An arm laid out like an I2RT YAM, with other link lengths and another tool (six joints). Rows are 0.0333 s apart.
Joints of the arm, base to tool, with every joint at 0 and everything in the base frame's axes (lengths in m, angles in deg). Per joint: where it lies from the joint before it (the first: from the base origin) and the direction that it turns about. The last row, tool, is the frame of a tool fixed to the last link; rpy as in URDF.
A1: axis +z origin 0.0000 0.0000 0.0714
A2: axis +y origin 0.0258 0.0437 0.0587
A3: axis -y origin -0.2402 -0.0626 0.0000
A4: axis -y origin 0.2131 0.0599 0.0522
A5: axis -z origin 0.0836 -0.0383 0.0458
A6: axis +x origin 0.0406 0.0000 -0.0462
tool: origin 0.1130 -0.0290 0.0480 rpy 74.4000 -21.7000 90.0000
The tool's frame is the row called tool.
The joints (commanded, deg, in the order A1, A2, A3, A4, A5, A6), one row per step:
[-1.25, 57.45, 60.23, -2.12, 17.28, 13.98]
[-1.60, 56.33, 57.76, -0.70, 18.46, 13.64]
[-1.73, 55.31, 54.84, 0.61, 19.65, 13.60]
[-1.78, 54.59, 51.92, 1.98, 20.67, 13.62]
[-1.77, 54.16, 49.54, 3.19, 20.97, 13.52]
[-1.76, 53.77, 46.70, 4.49, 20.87, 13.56]
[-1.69, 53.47, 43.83, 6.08, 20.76, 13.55]
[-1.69, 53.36, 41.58, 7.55, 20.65, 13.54]
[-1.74, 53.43, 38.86, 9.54, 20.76, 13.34]
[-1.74, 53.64, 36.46, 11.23, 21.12, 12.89]
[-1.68, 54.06, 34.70, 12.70, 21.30, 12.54]
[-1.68, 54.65, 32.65, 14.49, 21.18, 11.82]
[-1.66, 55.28, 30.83, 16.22, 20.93, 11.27]
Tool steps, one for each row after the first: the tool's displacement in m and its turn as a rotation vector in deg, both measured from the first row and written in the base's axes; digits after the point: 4 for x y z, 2 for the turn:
[-0.0049, -0.0044, -0.0071, -0.31, 0.04, -1.53]
[-0.0083, -0.0077, -0.0187, -0.33, 0.65, -2.85]
[-0.0102, -0.0103, -0.0318, -0.30, 1.48, -3.92]
[-0.0103, -0.0108, -0.0429, -0.40, 2.25, -4.21]
[-0.0095, -0.0106, -0.0575, -0.37, 3.39, -4.09]
[-0.0088, -0.0100, -0.0717, -0.38, 4.37, -3.91]
[-0.0083, -0.0098, -0.0827, -0.39, 5.04, -3.80]
[-0.0079, -0.0102, -0.0960, -0.58, 5.91, -3.95]
[-0.0077, -0.0107, -0.1086, -1.02, 7.00, -4.28]
[-0.0068, -0.0106, -0.1183, -1.37, 7.83, -4.38]
[-0.0053, -0.0099, -0.1297, -2.04, 8.93, -4.20]
[-0.0039, -0.0088, -0.1399, -2.55, 9.84, -3.89]

